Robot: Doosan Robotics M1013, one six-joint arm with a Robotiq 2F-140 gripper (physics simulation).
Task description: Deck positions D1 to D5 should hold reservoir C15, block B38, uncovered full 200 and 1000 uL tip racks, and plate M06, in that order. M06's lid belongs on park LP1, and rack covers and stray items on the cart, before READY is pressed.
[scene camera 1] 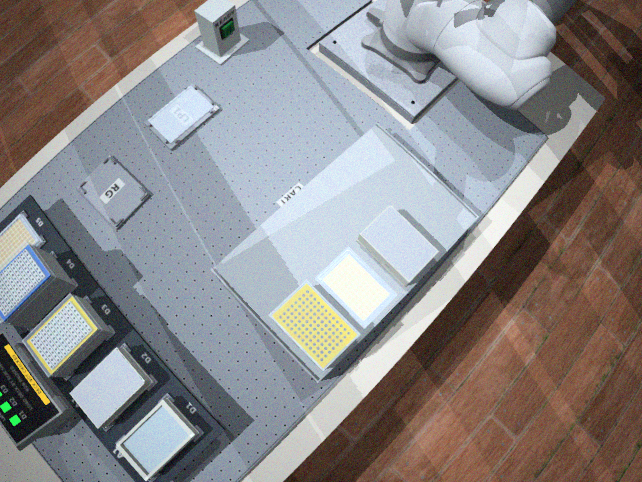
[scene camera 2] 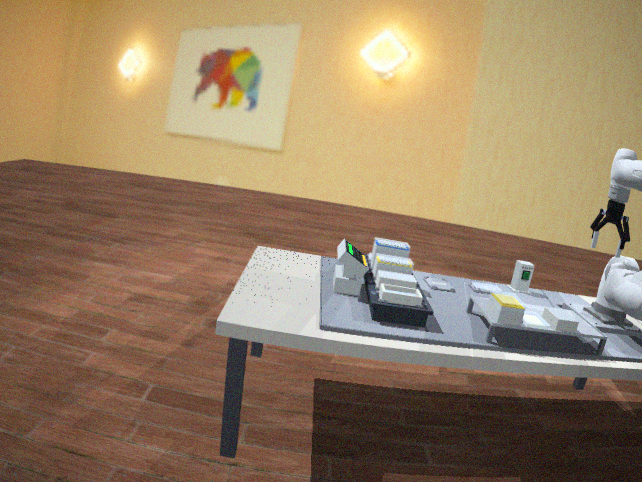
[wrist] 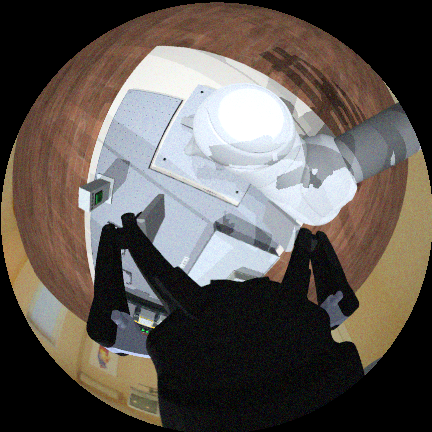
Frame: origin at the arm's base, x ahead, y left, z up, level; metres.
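Seen in the pictures: gripper, fingertip midpoint: (scene camera 2: 604,252) (wrist: 216,207); arm's base at its link origin: (scene camera 1: 410,44) (scene camera 2: 607,317).
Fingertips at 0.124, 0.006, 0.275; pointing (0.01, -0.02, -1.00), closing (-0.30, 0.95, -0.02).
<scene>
Offsets run from my fingertips to a thing's top centre, as dx, dy, dz. "pt": to the spot under its first point.
Reservoir C15 @(+0.888, +0.166, -0.203) (scene camera 1: 157,438) (scene camera 2: 400,295) sits on D1 and pale block B38 @(+0.877, +0.043, -0.193) (scene camera 1: 109,386) (scene camera 2: 396,280) on D2. An uncovered yellow-rimmed full tip rack @(+0.866, -0.081, -0.164) (scene camera 1: 62,334) (scene camera 2: 394,263) stands on D3, a blue-rimmed one @(+0.855, -0.204, -0.131) (scene camera 1: 23,282) (scene camera 2: 391,247) on D4. A plate with pale yellow wells @(+0.844, -0.328, -0.220) (scene camera 1: 18,237), partly hidden and cut off, lies on D5. A translucent lid @(+0.378, -0.283, -0.275) (scene camera 1: 184,115) (scene camera 2: 484,286) covers LP1, whose label shows faintly. The READY button @(+0.169, -0.331, -0.198) (scene camera 1: 227,29) (scene camera 2: 525,275) (wrist: 99,197) is green on its box. My gripper (scene camera 2: 606,249) (wrist: 216,207) is open and empty, high above the table near the arm's base.
The cart @(+0.382, +0.198, -0.227) (scene camera 1: 321,217) (scene camera 2: 544,339) holds a yellow item with a hole grid @(+0.550, +0.248, -0.172) (scene camera 1: 313,325) (scene camera 2: 508,301), a cream piece with a pale blue rim @(+0.443, +0.260, -0.216) (scene camera 1: 356,286) and a grey-white box @(+0.335, +0.271, -0.191) (scene camera 1: 399,244) (scene camera 2: 561,319). RG @(+0.607, -0.271, -0.279) (scene camera 1: 115,191) lies beside LP1. A display @(pt +0.990, -0.065, -0.176) (scene camera 1: 25,391) (scene camera 2: 352,251) shows green squares.
</scene>
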